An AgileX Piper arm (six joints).
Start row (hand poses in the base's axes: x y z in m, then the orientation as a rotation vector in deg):
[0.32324, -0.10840, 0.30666, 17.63, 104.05, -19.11]
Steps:
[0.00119, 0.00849, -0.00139, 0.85, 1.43, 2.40]
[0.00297, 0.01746, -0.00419, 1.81, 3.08, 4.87]
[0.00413, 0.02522, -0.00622, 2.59, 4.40, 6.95]
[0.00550, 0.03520, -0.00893, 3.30, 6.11, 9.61]
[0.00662, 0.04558, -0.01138, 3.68, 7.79, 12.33]
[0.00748, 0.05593, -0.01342, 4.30, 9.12, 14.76]
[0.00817, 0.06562, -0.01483, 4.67, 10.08, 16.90]
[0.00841, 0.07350, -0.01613, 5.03, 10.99, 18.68]
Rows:
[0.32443, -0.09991, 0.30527, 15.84, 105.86, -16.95]
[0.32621, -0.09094, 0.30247, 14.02, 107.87, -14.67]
[0.32737, -0.08318, 0.30044, 12.46, 109.46, -12.73]
[0.32874, -0.07320, 0.29773, 10.23, 111.41, -10.50]
[0.32986, -0.06282, 0.29528, 7.70, 113.21, -8.50]
[0.33072, -0.05247, 0.29324, 5.64, 114.67, -6.40]
[0.33141, -0.04278, 0.29183, 3.72, 115.67, -4.67]
[0.33165, -0.03490, 0.29053, 2.13, 116.61, -3.19]

